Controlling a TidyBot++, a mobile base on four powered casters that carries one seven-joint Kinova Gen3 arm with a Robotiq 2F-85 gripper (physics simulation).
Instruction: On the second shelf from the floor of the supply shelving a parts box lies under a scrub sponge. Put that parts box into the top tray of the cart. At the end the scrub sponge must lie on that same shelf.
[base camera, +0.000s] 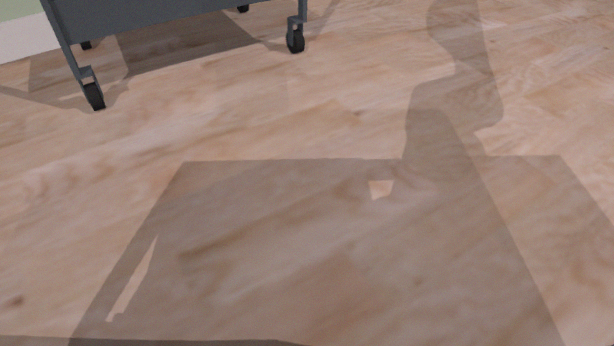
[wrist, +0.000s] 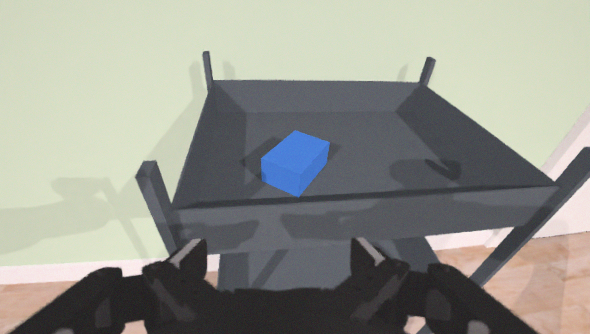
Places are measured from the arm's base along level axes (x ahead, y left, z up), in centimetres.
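Pixels of known places: gripper, fingertip midpoint: (wrist: 279, 254).
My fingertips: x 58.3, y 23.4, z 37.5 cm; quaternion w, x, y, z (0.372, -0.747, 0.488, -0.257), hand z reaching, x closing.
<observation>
Behind a point stands the place of what it marks.
A blue parts box (wrist: 295, 160) {x 76.2, y 28.9, z 30.6 cm} lies in the top tray of the dark grey cart (wrist: 350, 217) {x 69.0, y 20.1, z 31.0 cm} (base camera: 165, 17) {x 68.5, y 21.1, z -25.9 cm}, left of the tray's middle and turned at an angle to its walls. My gripper (wrist: 279, 254) {x 58.3, y 23.4, z 37.5 cm} is open, with nothing between its fingers. It is in front of the tray's near wall, apart from the box. The supply shelving and the scrub sponge do not show in these views.
In the base camera view the cart's casters (base camera: 94, 96) {x 60.4, y 34.4, z -36.0 cm} (base camera: 295, 41) {x 80.4, y -1.4, z -36.2 cm} stand on the wooden floor (base camera: 240, 120) {x 56.9, y 8.5, z -39.7 cm}. A pale green wall (wrist: 320, 35) {x 104.5, y 35.0, z 40.6 cm} with a white baseboard is behind the cart. Upright corner posts (wrist: 150, 185) {x 59.8, y 34.9, z 37.4 cm} rise above the tray.
</observation>
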